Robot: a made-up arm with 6 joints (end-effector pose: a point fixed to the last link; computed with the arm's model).
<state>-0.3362 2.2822 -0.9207 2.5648 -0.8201 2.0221</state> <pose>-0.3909 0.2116 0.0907 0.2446 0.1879 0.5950 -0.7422</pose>
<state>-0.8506 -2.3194 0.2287 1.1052 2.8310 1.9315</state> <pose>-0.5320 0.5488 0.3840 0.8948 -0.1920 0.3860 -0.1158</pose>
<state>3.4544 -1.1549 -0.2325 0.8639 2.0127 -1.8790</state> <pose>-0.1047 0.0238 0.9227 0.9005 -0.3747 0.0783 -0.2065</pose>
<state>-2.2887 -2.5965 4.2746 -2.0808 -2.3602 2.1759</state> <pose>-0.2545 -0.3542 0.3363 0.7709 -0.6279 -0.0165 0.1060</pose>
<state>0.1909 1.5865 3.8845 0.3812 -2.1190 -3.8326</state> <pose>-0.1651 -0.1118 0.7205 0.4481 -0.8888 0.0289 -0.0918</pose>
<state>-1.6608 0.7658 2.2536 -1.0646 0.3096 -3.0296</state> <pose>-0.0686 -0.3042 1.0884 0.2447 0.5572 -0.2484 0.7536</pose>
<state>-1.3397 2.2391 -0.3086 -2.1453 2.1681 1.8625</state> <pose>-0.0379 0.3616 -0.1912 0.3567 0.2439 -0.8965 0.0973</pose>
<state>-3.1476 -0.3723 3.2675 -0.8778 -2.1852 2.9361</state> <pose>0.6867 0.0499 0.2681 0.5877 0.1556 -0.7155 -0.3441</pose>
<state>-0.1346 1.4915 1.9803 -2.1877 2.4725 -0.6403</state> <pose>0.8563 -0.0666 0.5289 0.1513 -0.4284 0.6984 0.5530</pose>
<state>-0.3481 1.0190 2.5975 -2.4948 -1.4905 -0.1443</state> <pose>0.2773 -0.0289 1.0453 0.4733 0.0658 0.0436 0.8774</pose>
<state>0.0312 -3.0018 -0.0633 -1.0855 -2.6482 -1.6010</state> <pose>-0.6439 -0.0595 0.2104 0.9350 0.2694 0.0445 0.2262</pose>
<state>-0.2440 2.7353 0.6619 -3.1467 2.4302 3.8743</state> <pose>-0.1758 0.1309 -0.5307 0.5486 -0.3144 -0.6921 -0.3481</pose>
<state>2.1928 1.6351 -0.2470 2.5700 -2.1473 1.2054</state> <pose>-0.1227 0.0492 -0.3674 0.3273 0.5771 0.5072 0.5501</pose>
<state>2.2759 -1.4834 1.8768 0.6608 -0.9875 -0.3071</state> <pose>0.6167 -0.6217 0.1041 0.2532 0.9228 -0.1663 0.2382</pose>
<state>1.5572 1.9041 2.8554 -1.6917 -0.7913 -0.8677</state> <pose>-0.0008 0.6873 0.6534 0.0979 -0.3738 -0.6394 -0.6647</pose>
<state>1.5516 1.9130 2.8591 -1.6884 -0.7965 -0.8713</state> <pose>0.0033 0.6889 0.6489 0.0940 -0.3735 -0.6415 -0.6635</pose>
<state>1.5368 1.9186 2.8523 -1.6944 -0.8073 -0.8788</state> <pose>0.0132 0.6940 0.6420 0.0905 -0.3733 -0.6472 -0.6585</pose>
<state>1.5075 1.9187 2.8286 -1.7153 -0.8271 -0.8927</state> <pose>0.0324 0.7041 0.6314 0.0883 -0.3732 -0.6586 -0.6474</pose>
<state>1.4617 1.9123 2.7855 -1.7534 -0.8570 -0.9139</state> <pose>0.0633 0.7186 0.6163 0.0883 -0.3741 -0.6758 -0.6290</pose>
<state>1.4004 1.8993 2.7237 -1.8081 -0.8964 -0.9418</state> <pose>0.1063 0.7349 0.5966 0.0922 -0.3767 -0.6968 -0.6033</pose>
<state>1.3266 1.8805 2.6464 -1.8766 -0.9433 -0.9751</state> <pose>0.1605 0.7494 0.5729 0.1014 -0.3820 -0.7189 -0.5718</pose>
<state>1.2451 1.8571 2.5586 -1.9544 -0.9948 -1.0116</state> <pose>0.2228 0.7585 0.5465 0.1166 -0.3901 -0.7388 -0.5371</pose>
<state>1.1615 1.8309 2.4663 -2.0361 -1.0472 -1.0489</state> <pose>0.2884 0.7602 0.5192 0.1374 -0.4004 -0.7539 -0.5025</pose>
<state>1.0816 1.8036 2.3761 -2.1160 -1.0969 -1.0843</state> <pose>0.3518 0.7541 0.4933 0.1618 -0.4116 -0.7629 -0.4715</pose>
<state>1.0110 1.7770 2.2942 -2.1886 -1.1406 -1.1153</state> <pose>0.4076 0.7426 0.4709 0.1870 -0.4222 -0.7663 -0.4467</pose>
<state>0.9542 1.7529 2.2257 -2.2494 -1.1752 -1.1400</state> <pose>0.4518 0.7292 0.4535 0.2100 -0.4311 -0.7657 -0.4287</pose>
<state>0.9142 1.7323 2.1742 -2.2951 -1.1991 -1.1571</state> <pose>0.4824 0.7177 0.4426 0.2281 -0.4373 -0.7631 -0.4176</pose>
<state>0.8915 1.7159 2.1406 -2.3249 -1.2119 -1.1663</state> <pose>0.4994 0.7105 0.4380 0.2404 -0.4408 -0.7604 -0.4120</pose>
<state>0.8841 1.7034 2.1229 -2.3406 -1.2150 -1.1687</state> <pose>0.5046 0.7083 0.4389 0.2472 -0.4419 -0.7584 -0.4105</pose>
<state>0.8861 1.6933 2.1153 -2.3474 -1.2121 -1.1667</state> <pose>0.5027 0.7093 0.4435 0.2504 -0.4415 -0.7569 -0.4116</pose>
